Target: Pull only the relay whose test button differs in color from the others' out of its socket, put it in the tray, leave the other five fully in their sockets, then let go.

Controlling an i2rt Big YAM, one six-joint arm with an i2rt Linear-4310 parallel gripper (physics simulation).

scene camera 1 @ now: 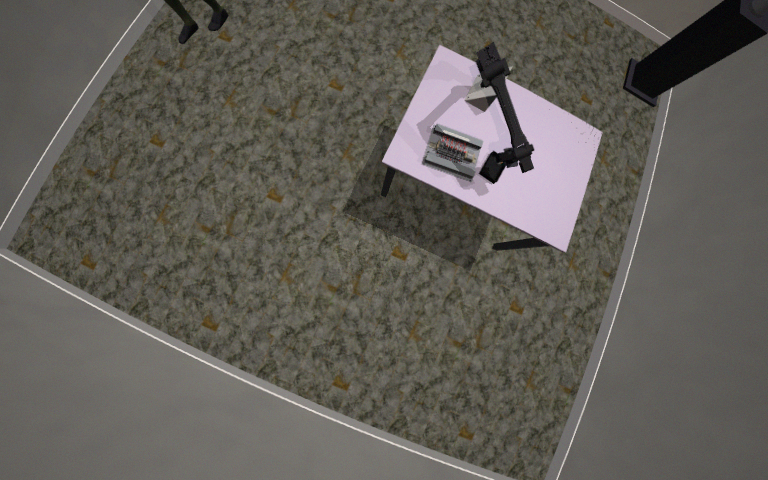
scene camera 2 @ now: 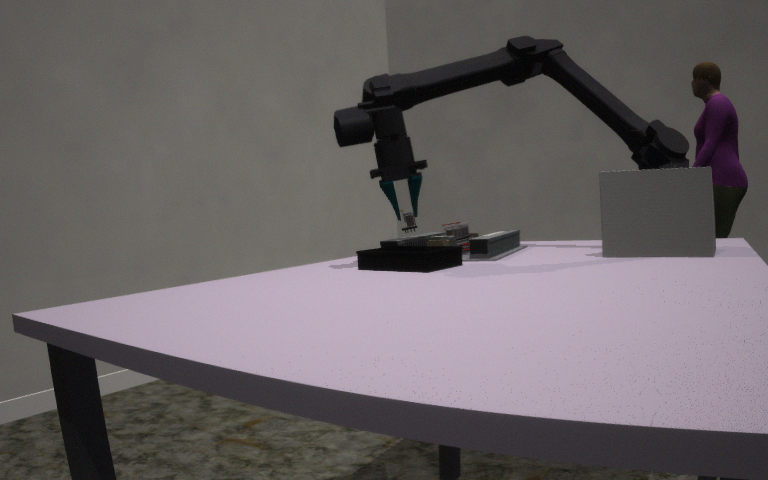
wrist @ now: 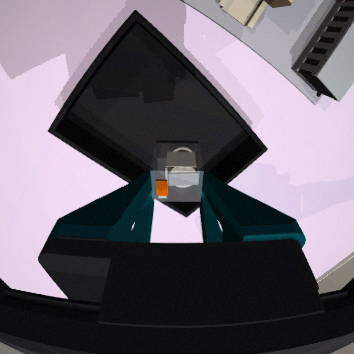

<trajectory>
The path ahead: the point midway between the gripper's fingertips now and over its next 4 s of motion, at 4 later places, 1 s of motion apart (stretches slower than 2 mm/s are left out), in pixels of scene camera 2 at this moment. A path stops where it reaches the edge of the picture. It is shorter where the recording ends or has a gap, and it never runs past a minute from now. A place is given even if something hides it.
The gripper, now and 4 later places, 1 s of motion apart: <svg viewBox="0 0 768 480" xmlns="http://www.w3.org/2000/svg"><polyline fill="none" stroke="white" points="407,218 406,231 412,195 443,174 470,166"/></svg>
</trajectory>
